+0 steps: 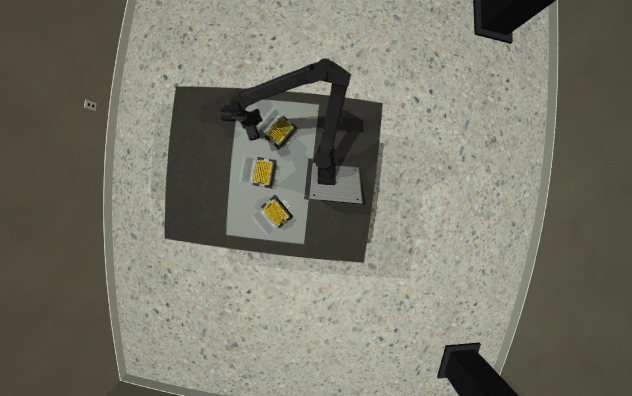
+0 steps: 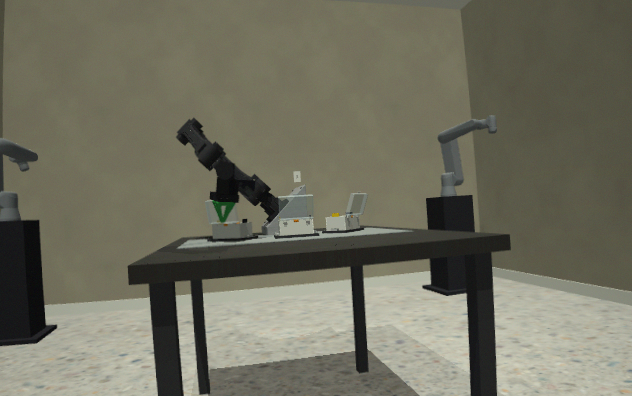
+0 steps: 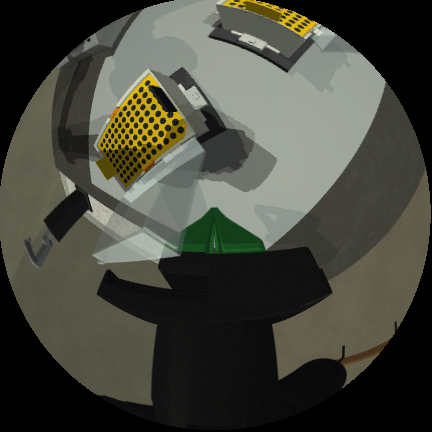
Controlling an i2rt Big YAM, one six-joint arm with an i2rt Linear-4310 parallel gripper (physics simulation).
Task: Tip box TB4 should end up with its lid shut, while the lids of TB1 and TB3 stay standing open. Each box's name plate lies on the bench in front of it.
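Places are measured from the arm's base along level axes (x ahead, y left, z up), in millimetres.
Pixels of known places: gripper, fingertip midpoint: [image 1: 258, 121] [image 2: 222, 222] [image 3: 213, 212]; arm's base at its link origin: [image 1: 326, 175] [image 2: 278, 211].
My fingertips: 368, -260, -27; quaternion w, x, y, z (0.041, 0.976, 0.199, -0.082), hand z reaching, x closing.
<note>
Ahead of a thing's pixels: the offset from my fingertips to its top centre, as dx, dy, dz. "spot": to the spot under its first point. Level surfaces: height alone.
Three white boxes with yellow perforated inserts have clear lids standing open. Name plates are not readable, so I cannot tell which is TB1, TB3 or TB4. The nearest box {-113, +39, +6} [image 1: 281, 131] [image 2: 232, 230] [image 3: 145, 130] has its lid {-64, +2, +89} [image 1: 270, 117] [image 2: 210, 212] [image 3: 135, 245] leaning back. The middle box {-50, +264, -2} [image 1: 263, 172] [image 2: 296, 227] [image 3: 260, 30] has an upright lid {spot: +39, +254, +39} [image 2: 296, 206]. The third box {-126, +463, -2} [image 1: 276, 211] [image 2: 336, 223] has its lid {spot: -62, +520, +39} [image 1: 262, 223] [image 2: 357, 204] up. My gripper [image 2: 223, 220] [image 3: 213, 212] is shut and empty, its green fingers beside the nearest lid's outer side; contact is unclear.
The boxes stand on a pale mat {dz -68} [image 1: 237, 220] on the dark bench [image 1: 197, 165] [image 2: 320, 255]. My arm's base plate [image 1: 345, 192] lies beyond the mat. Grey arms on black pedestals [image 2: 450, 240] [image 2: 20, 280] stand away from the bench.
</note>
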